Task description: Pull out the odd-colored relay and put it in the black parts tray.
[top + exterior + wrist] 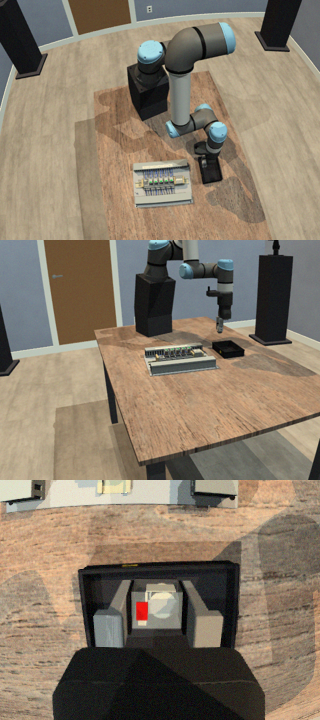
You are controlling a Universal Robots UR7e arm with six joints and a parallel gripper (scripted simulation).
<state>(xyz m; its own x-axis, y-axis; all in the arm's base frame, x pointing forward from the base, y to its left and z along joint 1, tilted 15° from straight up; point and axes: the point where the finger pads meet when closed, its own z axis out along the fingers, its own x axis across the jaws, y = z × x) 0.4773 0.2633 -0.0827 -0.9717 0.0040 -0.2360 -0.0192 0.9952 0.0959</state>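
Now: the black parts tray 130 mm below my hand, 50 mm to the left of it and 10 mm behind it. From my hand the other things lie so: grey relay panel (230 mm to the right, 120 mm below, 50 mm ahead).
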